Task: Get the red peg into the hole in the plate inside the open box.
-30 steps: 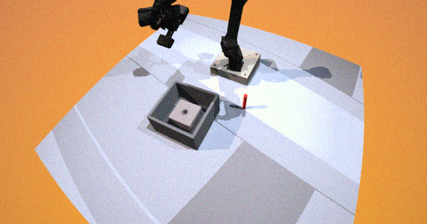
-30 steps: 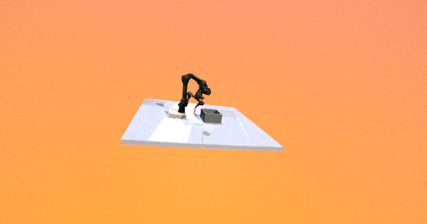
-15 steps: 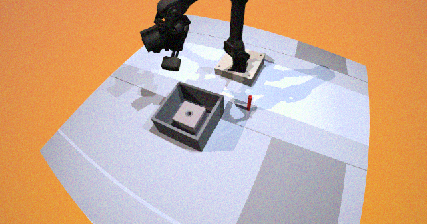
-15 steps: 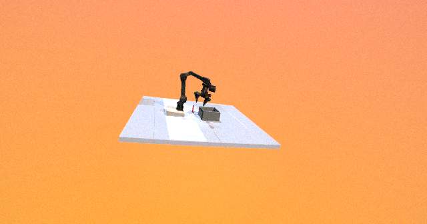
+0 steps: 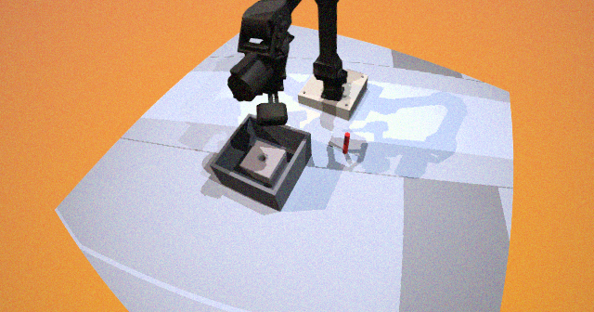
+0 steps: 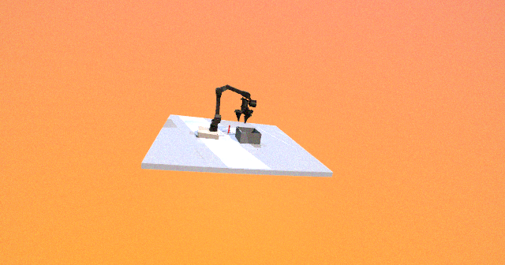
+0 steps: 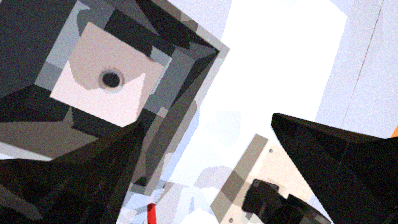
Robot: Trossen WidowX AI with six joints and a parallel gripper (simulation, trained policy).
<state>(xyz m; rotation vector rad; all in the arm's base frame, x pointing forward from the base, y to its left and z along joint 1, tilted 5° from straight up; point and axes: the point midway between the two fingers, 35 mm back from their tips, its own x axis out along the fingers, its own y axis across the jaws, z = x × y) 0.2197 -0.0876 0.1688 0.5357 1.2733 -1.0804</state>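
My gripper tip is now 200 mm to the right of the red peg, 130 mm above it and 40 mm past it. The rest, counted from my gripper tip: pale plate (120 mm below, 80 mm ahead, 10 mm to the left); then box (140 mm below, 80 mm ahead, 10 mm to the left).
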